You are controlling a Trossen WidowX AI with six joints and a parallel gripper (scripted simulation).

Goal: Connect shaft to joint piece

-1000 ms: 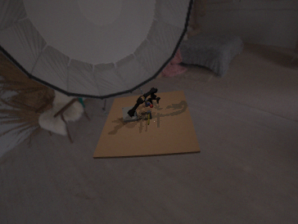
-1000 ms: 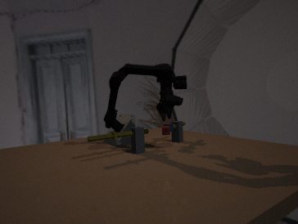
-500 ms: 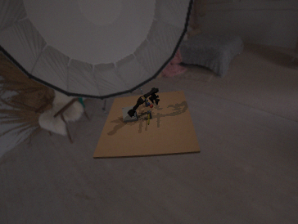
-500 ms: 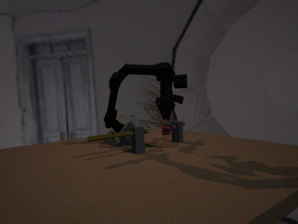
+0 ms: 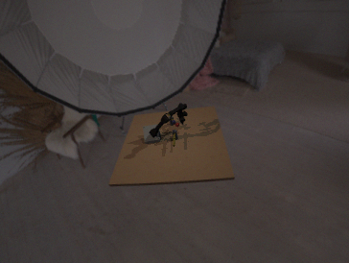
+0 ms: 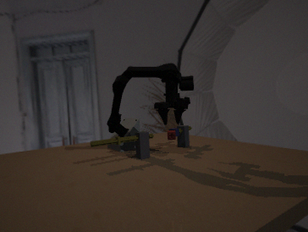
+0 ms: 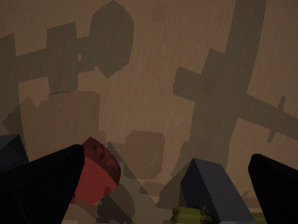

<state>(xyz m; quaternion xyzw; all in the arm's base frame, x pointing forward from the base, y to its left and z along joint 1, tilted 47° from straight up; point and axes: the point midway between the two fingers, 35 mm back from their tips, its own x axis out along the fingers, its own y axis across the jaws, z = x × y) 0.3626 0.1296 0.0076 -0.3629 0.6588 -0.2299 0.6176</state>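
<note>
The red joint piece is 70 mm behind my gripper tip, 50 mm to the left of it and 60 mm below it.
</note>
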